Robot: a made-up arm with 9 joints.
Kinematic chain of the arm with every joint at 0, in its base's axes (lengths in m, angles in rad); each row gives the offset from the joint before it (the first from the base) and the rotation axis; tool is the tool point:
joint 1: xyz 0 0 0.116 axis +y
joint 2: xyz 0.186 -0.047 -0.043 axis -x
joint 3: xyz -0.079 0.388 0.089 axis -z
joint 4: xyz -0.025 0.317 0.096 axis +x
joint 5: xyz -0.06 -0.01 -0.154 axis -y
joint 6: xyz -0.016 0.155 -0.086 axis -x
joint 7: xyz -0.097 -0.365 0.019 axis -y
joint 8: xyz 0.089 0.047 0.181 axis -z
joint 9: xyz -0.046 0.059 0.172 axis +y
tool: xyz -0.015 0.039 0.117
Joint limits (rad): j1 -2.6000..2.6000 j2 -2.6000..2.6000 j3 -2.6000..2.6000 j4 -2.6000..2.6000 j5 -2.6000..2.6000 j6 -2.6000..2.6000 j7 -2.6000..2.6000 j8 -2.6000..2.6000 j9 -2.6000..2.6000
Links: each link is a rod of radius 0.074 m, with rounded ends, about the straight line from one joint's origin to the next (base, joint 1, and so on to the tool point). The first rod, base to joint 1, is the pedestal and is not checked.
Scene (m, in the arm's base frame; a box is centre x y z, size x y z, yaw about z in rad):
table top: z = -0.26
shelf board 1: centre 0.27 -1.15 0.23 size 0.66 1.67 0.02 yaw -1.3
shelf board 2: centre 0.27 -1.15 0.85 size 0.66 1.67 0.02 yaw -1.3
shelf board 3: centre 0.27 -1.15 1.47 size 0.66 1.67 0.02 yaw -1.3
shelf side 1: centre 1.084 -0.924 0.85 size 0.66 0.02 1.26 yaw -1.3
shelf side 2: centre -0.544 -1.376 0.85 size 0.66 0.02 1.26 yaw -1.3
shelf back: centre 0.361 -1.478 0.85 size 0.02 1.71 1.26 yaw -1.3
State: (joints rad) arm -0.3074 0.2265 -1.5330 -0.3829 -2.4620 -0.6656 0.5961 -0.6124 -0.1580
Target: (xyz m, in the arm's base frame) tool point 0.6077 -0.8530 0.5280
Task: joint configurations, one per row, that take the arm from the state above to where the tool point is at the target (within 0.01 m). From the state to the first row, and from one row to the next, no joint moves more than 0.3 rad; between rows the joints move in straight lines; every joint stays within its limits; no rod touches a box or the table.
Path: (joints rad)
1: -0.1428 -0.0651 -1.3751 -0.4116 -2.4817 -0.7368 0.7011 -0.6586 -0.1758
2: 0.0218 -0.3568 -1.2171 -0.4402 -2.5014 -0.8080 0.8060 -0.7048 -0.1936
3: 0.1864 -0.6484 -1.0592 -0.4689 -2.5211 -0.8791 0.9110 -0.7509 -0.2114
4: 0.3510 -0.9400 -0.9012 -0.4976 -2.5409 -0.9503 1.0160 -0.7971 -0.2292
5: 0.5156 -1.2317 -0.7433 -0.5262 -2.5606 -1.0215 1.1209 -0.8433 -0.2470
6: 0.6803 -1.5233 -0.5853 -0.5549 -2.5803 -1.0927 1.2259 -0.8895 -0.2648
7: 0.8449 -1.8149 -0.4274 -0.5836 -2.6000 -1.1638 1.3309 -0.9356 -0.2826

